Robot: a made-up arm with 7 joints.
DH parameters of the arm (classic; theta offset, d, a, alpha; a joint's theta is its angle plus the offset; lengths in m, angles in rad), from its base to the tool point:
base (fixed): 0 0 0 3.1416
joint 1: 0 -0.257 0 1.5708
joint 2: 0 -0.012 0 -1.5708
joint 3: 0 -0.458 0 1.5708
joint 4: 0 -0.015 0 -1.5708
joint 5: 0 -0.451 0 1.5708
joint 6: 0 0 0 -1.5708
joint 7: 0 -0.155 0 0
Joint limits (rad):
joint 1: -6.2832..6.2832
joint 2: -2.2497..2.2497
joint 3: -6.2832..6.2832
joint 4: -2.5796..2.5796
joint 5: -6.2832..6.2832
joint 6: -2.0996..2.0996
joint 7: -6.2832..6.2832
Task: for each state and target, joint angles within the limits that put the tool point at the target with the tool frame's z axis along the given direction. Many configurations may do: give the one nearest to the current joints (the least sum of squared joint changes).
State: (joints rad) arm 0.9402 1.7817 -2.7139 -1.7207 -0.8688 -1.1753 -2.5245
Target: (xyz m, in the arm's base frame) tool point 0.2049 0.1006 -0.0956 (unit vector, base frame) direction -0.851 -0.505 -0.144
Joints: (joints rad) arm 1.2472 2.0320 -3.3561 -2.2673 -1.4841 -1.2750 -2.5245
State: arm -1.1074 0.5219 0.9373 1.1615 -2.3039 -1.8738 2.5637
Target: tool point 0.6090 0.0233 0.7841 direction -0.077 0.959 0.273
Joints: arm -0.7591 0.5564 0.9756 0.7921 -2.3257 -1.6638 2.5637
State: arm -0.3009 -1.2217 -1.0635 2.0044 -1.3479 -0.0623 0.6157
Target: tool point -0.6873 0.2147 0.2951 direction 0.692 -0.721 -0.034
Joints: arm -0.6321 -1.2642 -1.8105 1.7041 -0.7135 -0.3557 0.6157
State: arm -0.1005 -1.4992 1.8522 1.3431 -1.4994 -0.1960 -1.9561
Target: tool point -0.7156 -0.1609 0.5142 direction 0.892 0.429 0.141
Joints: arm 0.7499 -0.9640 1.4820 1.5811 -1.0606 -0.4786 -1.9561
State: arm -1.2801 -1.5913 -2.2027 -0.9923 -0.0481 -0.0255 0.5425
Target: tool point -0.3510 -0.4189 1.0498 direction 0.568 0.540 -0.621
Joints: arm -0.6466 -0.9748 -2.8256 -0.9184 -0.0829 0.8191 0.5425
